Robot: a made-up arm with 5 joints.
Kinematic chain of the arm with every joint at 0, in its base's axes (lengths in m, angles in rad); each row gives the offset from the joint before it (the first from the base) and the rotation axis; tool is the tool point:
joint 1: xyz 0 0 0.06 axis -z
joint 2: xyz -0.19 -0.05 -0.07 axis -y
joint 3: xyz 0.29 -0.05 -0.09 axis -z
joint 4: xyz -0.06 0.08 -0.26 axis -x
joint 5: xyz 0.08 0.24 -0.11 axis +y
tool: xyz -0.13 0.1 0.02
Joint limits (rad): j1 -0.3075..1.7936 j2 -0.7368..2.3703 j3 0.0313..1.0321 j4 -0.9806..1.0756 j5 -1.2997..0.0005
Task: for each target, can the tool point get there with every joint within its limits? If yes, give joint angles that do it. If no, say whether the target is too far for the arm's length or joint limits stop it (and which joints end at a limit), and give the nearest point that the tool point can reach.
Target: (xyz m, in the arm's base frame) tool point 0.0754 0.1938 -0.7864
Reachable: yes | joints 1.6133 -0.3244 0.1496 0.8351 -0.9340
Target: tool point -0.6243 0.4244 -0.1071
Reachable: no: joint limits stop it (at a limit: joint 1, joint 2, joint 3) | nearest point -0.3356 0.2587 -0.3600 | short by 0.418 m
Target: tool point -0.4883 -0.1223 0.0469
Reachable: no: joint limits stop it (at a limit: joint 1, joint 2, joint 4, joint 5) | nearest point -0.3295 0.1619 0.2269 | short by 0.372 m
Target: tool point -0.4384 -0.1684 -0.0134
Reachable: no: joint limits stop it (at a limit: joint 1, joint 2, joint 3, joint 4, joint 5) | nearest point -0.3082 0.1615 0.2073 | short by 0.418 m
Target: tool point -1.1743 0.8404 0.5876
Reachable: no: too far | nearest point -0.4534 0.3244 0.5955 | short by 0.887 m
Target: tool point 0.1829 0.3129 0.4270
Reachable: yes | joints 0.3143 2.0449 0.1802 -0.1875 -0.4881
